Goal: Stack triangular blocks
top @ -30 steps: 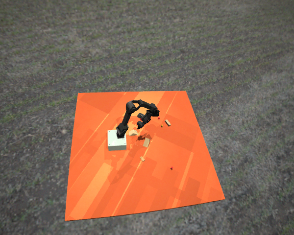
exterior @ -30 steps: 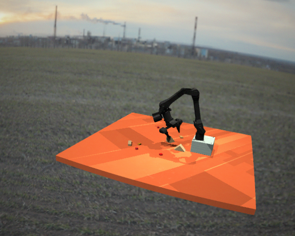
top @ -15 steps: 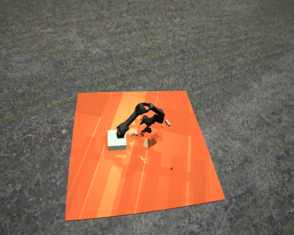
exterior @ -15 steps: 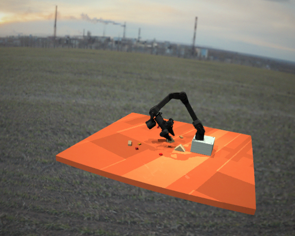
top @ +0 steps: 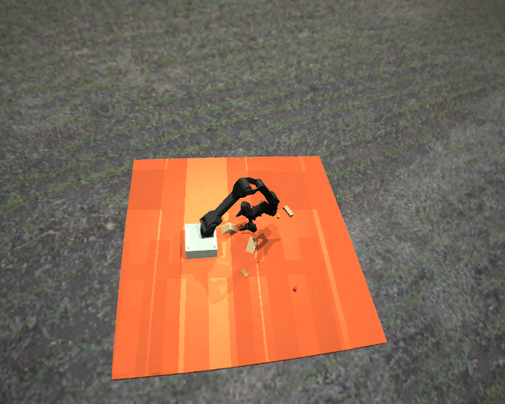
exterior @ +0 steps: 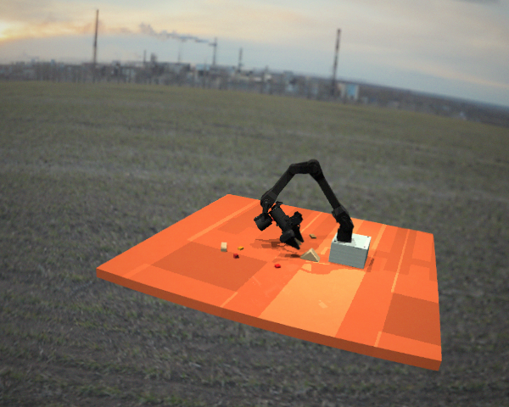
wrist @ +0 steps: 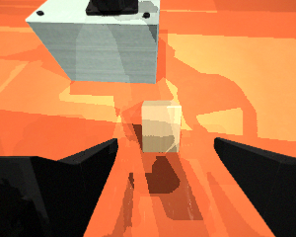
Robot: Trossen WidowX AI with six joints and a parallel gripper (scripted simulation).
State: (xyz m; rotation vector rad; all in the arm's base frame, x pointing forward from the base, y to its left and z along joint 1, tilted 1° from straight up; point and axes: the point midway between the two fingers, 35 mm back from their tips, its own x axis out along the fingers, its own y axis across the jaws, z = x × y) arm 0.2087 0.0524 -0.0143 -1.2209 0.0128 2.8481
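Now: the tan triangular block 50 mm behind my gripper tip and 30 mm below it. Round my gripper tip: tan block 30 mm behind, 280 mm to the right, 50 mm below; tan bar 340 mm ahead, 60 mm to the left, 50 mm below; yellow cube 270 mm ahead, 40 mm to the left, 50 mm below.
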